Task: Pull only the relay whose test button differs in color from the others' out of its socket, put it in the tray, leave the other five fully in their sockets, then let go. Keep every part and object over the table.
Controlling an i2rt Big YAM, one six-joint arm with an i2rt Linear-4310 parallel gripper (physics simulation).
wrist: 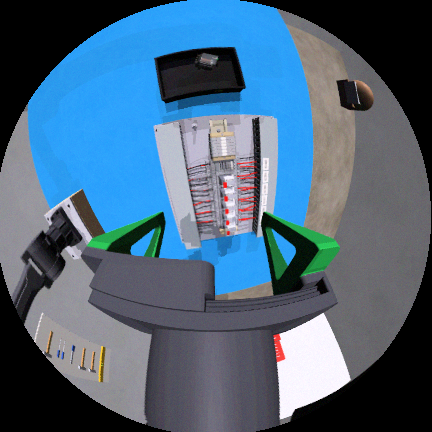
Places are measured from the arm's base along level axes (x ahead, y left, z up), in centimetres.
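Pixels of known places: gripper, fingertip midpoint: point(212, 216); arm's base at its link origin: point(66, 226).
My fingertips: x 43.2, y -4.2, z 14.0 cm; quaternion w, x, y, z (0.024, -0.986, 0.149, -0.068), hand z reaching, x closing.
For each thing: its top centre in the pictures, then the offset to it from my fingertips. "spot": a spot on its surface instead. Level surfaces: height alone.
- clear-cased relay at its top centre: point(206, 57) dz -17.9, dx +8.6, dy +24.5 cm
- black tray at a spot on its surface: point(200, 94) spot: dz -19.5, dx +4.9, dy +16.1 cm
- blue mat at its surface level: dz -20.3 cm
A clear-cased relay point(207, 60) lies on its side in the black tray point(200, 96), near the tray's far wall. The grey panel point(172, 165) below the tray bears a column of relays point(226, 198) with red test buttons, seated in sockets between red and black wires. The nearest ones overlap in the view, and how deep each sits cannot be told. My gripper point(212, 216) is open, its green fingers wide apart with nothing between them. It hangs above the near end of the panel, well away from the tray.
Beige terminal blocks point(222, 145) sit on the panel above the relays. Wire ducts run along both sides of the panel, the right one point(257, 170) black and slotted. A blue mat point(100, 125) lies under the panel and tray. A black arm point(42, 255) stands at the left.
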